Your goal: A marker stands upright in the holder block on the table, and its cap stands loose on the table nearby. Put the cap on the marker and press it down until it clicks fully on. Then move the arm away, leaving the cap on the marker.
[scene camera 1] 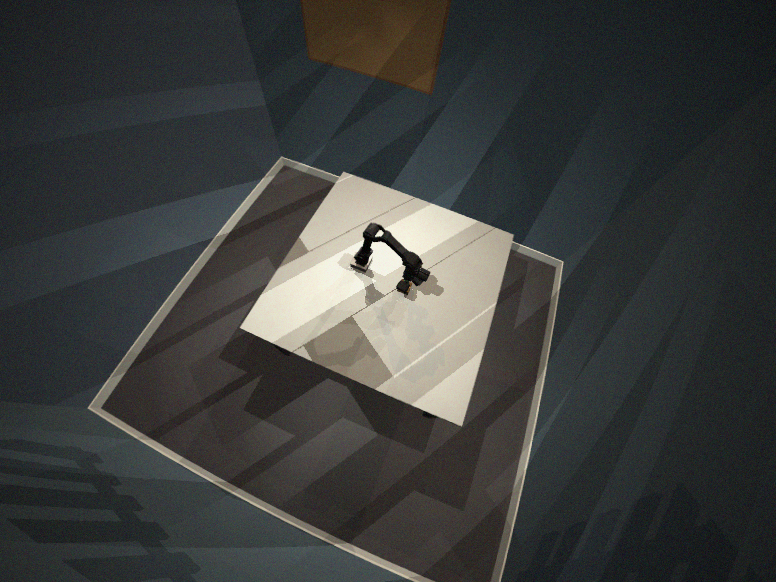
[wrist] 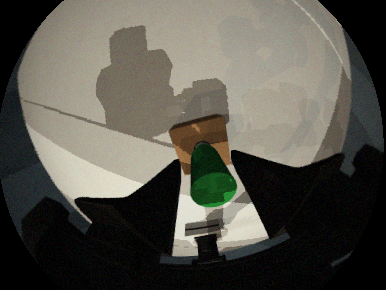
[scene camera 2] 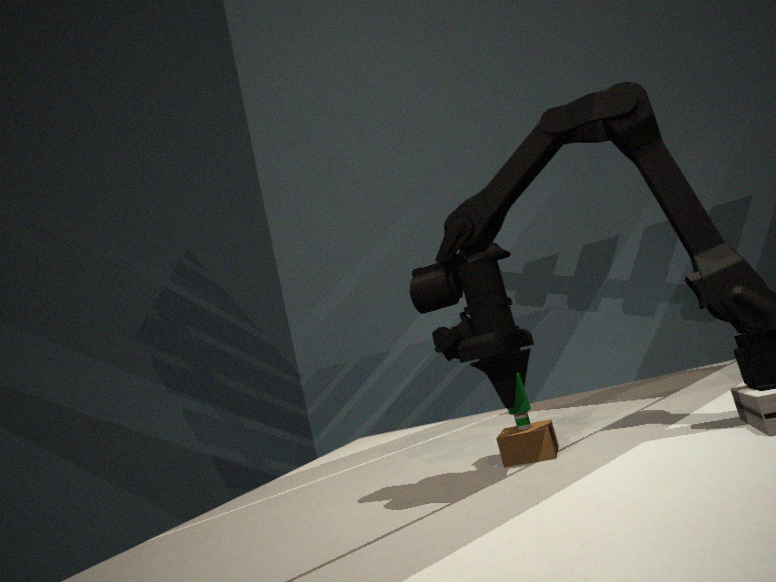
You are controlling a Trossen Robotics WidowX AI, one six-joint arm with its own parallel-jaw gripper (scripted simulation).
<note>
In view: my gripper (scene camera 2: pixel 514 404), a green cap (wrist: pixel 211 184) and a brown holder block (scene camera 2: pixel 537 446).
My gripper is seen too in the wrist view (wrist: pixel 205 159).
</note>
